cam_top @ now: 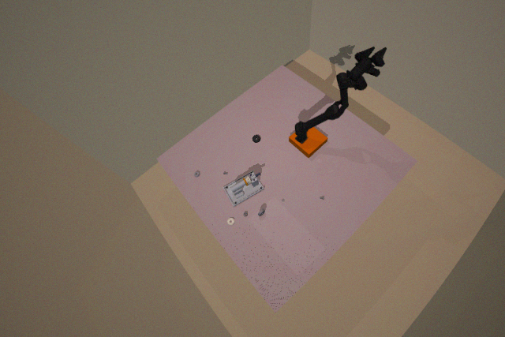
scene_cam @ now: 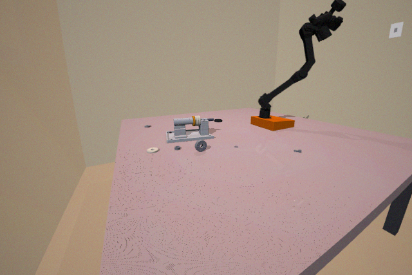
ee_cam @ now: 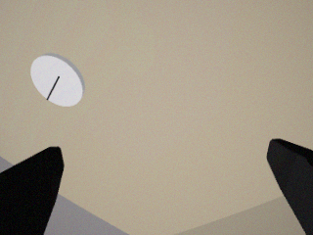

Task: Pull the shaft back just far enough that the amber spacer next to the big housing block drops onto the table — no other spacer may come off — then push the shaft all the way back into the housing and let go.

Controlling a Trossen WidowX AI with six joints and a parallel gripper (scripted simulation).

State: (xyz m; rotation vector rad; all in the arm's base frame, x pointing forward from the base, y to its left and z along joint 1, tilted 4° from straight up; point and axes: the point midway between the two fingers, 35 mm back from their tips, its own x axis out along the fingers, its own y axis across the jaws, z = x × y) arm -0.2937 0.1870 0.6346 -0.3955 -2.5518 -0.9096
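Right now my gripper tip is 85 cm short of the amber spacer, 60 cm above it and 24 cm to the left of it. From my gripper tip the other things lie so: nut: 99 cm ahead, 67 cm below, 11 cm to the right; cream washer: 109 cm ahead, 68 cm below, 15 cm to the right.
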